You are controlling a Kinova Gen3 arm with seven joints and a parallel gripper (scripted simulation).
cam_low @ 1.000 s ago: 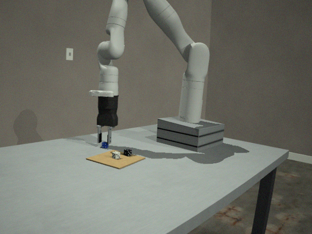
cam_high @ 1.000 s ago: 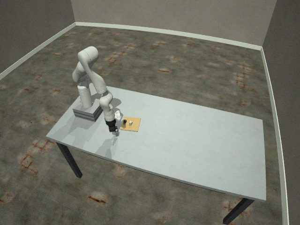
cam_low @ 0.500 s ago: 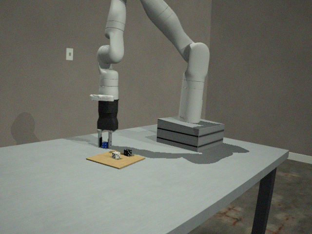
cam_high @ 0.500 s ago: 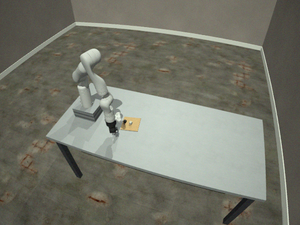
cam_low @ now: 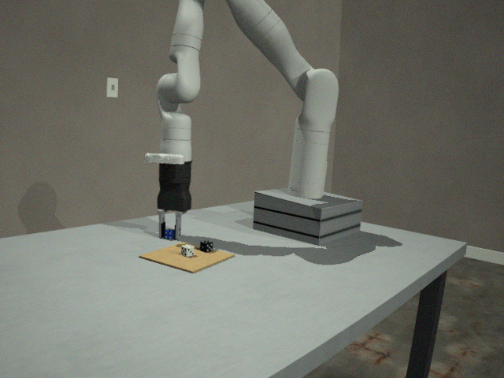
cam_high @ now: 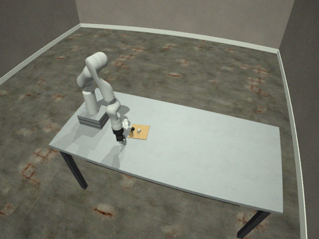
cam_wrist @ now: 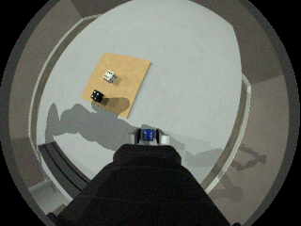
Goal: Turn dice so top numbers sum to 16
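Right now my hand is 10 mm above the blue die. Round my hand: tan mat: 130 mm to the left, 60 mm ahead, 20 mm below; then white die: 130 mm to the left, 60 mm ahead; then black die: 140 mm to the left, 10 mm ahead.
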